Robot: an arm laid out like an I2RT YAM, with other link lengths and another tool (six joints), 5 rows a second.
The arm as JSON. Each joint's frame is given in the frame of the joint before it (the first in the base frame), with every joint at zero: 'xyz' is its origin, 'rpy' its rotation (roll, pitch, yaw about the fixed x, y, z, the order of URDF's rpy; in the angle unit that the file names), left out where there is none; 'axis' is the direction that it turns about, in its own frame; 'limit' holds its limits. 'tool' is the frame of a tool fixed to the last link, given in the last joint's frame.
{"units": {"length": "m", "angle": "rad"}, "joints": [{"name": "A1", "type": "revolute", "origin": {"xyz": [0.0, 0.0, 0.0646], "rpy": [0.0, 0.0, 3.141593]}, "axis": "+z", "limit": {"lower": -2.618, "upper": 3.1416}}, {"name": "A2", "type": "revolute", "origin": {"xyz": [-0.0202, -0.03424, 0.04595], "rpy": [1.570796, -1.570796, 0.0]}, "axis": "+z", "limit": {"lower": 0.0, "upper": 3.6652}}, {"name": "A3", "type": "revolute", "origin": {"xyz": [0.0, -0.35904, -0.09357], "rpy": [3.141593, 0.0, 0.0]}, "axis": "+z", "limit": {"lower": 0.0, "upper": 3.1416}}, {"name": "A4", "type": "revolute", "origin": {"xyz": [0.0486, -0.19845, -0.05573]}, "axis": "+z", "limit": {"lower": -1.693, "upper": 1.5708}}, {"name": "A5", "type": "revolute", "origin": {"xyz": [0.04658, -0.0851, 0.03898], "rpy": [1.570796, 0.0, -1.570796]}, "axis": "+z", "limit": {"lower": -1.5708, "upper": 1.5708}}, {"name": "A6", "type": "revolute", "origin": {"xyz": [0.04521, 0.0, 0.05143], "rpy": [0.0, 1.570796, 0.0]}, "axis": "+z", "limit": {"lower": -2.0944, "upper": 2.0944}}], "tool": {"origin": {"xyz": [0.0, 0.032, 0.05], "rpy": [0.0, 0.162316, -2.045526]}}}
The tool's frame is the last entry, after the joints.
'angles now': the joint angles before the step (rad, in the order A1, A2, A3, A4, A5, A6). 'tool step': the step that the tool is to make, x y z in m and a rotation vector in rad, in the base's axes. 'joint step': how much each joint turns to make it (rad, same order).
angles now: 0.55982, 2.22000, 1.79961, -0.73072, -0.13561, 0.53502
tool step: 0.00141, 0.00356, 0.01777, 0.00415, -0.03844, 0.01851
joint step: 0.00724, -0.01794, 0.04005, -0.02556, 0.01067, -0.01755
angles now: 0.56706, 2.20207, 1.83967, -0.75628, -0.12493, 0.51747
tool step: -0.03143, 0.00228, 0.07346, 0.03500, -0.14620, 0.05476
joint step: 0.04998, -0.17242, -0.02404, -0.01066, 0.04311, -0.03051
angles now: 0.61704, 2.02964, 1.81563, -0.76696, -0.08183, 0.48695
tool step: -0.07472, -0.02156, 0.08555, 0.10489, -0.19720, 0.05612
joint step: 0.07554, -0.31470, -0.17242, 0.07745, 0.04045, -0.00915
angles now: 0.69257, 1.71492, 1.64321, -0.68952, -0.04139, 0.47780
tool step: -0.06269, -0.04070, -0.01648, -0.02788, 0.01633, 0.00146
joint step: 0.03661, -0.20523, -0.28571, 0.05035, 0.03242, 0.01716
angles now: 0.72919, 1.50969, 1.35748, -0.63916, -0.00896, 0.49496
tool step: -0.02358, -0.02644, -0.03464, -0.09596, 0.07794, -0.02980
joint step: -0.00380, -0.04692, -0.15069, -0.01830, 0.03205, 0.00650
